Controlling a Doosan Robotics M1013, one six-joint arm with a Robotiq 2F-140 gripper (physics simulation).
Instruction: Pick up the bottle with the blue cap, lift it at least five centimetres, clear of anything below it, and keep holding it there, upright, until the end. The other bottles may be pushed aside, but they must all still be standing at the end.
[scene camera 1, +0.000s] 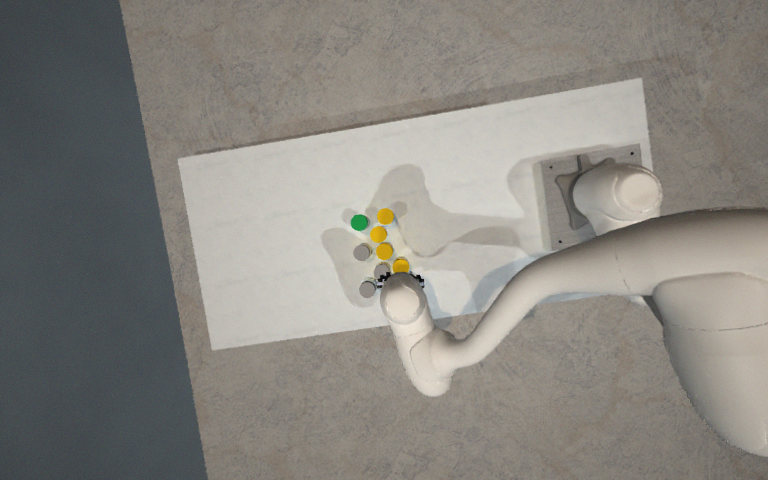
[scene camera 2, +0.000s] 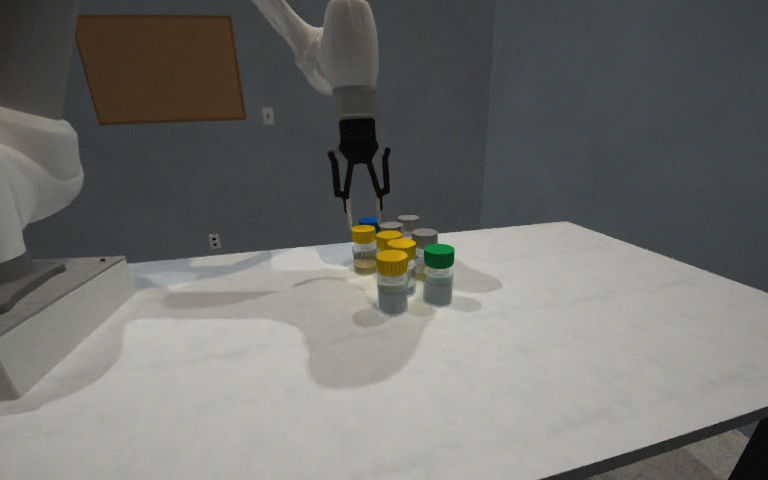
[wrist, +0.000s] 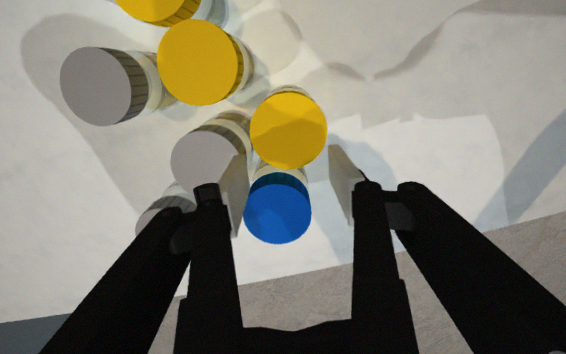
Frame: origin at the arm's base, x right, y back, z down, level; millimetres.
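Where they show: gripper, fingertip midpoint: (scene camera 2: 364, 225) (wrist: 287, 167).
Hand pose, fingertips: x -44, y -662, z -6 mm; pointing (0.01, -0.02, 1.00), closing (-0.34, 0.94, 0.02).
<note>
After its pixels a point has its place.
The blue-capped bottle (scene camera 2: 369, 224) @[x -51, y -676, z -4 mm] (wrist: 277, 212) @[x -73, y -685, z -7 mm] stands upright; scene camera 1 does not show it, as the wrist covers that spot. My gripper (scene camera 1: 400, 280) @[x -44, y -662, z -6 mm] (scene camera 2: 364, 216) @[x -44, y -662, z -6 mm] (wrist: 287, 167) @[x -44, y -662, z -6 mm] is part open and empty, pointing down. In the wrist view the blue cap lies between the two fingers, nearer the left one. In scene camera 2 the fingertips are at about cap height. A yellow-capped bottle (scene camera 1: 400, 265) @[x -13, y -649, z -7 mm] (scene camera 2: 363, 234) @[x 5, y -641, z -1 mm] (wrist: 288, 131) @[x -20, y -649, z -7 mm] stands close beside the blue one. A grey-capped bottle (scene camera 1: 381, 271) @[x -11, y -715, z -7 mm] (wrist: 202, 159) @[x -10, y -715, z -7 mm] is close by the left finger, which overlaps its cap's edge in the wrist view.
Another grey-capped bottle (scene camera 1: 367, 289) @[x -53, y -779, z -7 mm] (scene camera 2: 408, 219) @[x -37, y -772, z -7 mm] stands farther left of the gripper in scene camera 1. A third grey-capped bottle (scene camera 1: 361, 252) @[x 70, y -756, z -8 mm] (wrist: 96, 86) @[x 69, y -755, z -7 mm], more yellow-capped bottles and a green-capped bottle (scene camera 1: 359, 222) @[x 165, y -728, z -8 mm] (scene camera 2: 438, 256) @[x 187, y -715, z -3 mm] stand upright behind. The white table (scene camera 1: 254, 226) @[x 283, y -1105, z 98 mm] has an edge near the blue-capped bottle.
</note>
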